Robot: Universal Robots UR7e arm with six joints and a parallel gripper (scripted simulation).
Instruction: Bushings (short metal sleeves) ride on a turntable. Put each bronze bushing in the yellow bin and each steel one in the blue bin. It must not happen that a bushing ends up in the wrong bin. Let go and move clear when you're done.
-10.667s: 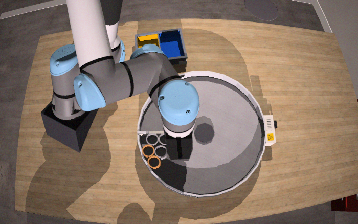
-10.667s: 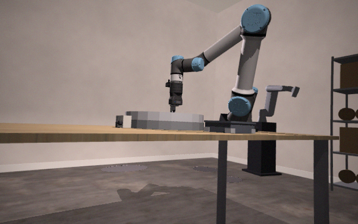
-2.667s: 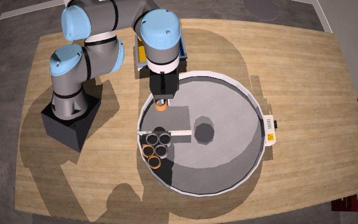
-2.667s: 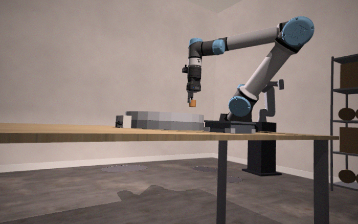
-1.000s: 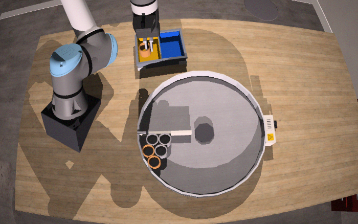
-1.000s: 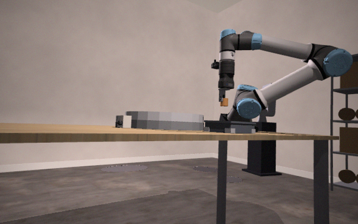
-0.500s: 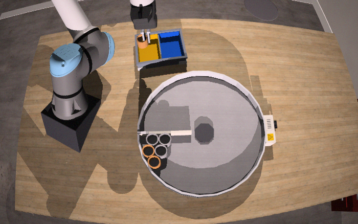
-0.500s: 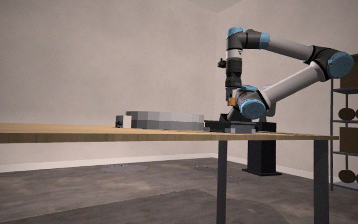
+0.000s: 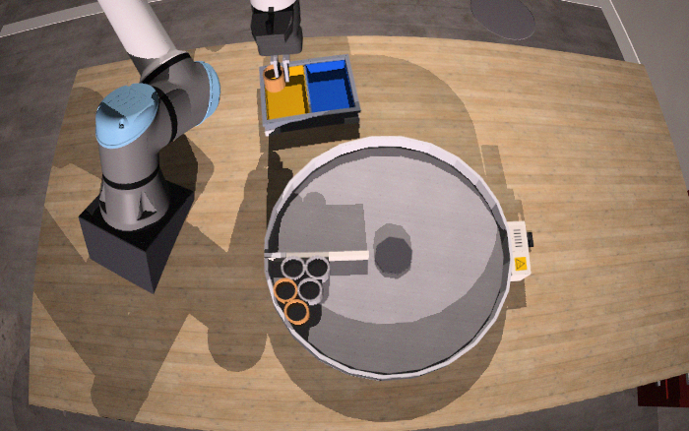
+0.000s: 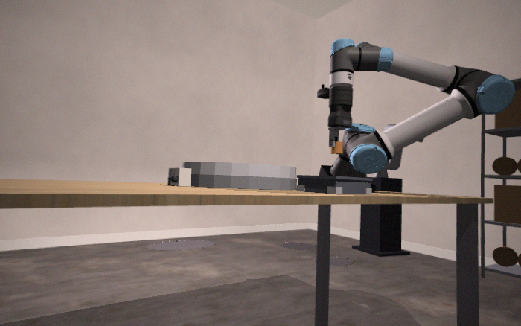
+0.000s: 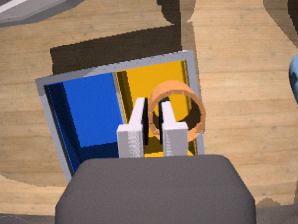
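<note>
Right now the bin is 14 cm below my hand, 5 cm to the left of it and 3 cm ahead of it. Also, from my hand: turntable (27 cm to the right, 23 cm ahead, 11 cm below).
</note>
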